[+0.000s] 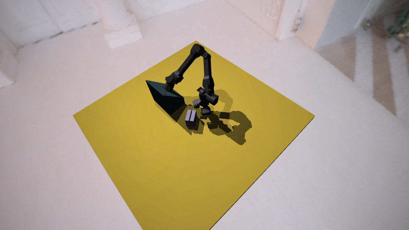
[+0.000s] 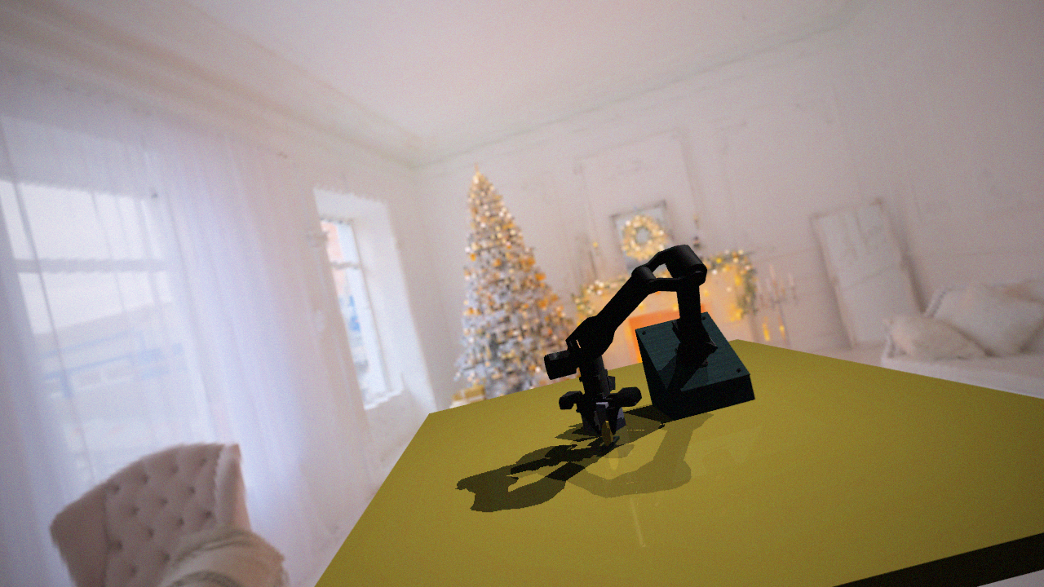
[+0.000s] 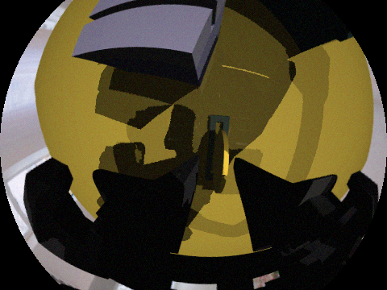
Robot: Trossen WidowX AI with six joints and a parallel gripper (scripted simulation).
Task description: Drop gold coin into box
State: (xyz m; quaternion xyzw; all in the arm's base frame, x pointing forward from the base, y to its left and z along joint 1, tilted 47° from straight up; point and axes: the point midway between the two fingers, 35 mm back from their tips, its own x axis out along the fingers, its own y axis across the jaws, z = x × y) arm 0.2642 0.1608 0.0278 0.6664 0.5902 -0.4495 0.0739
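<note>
Right now the gold coin is right at my gripper tip.
</note>
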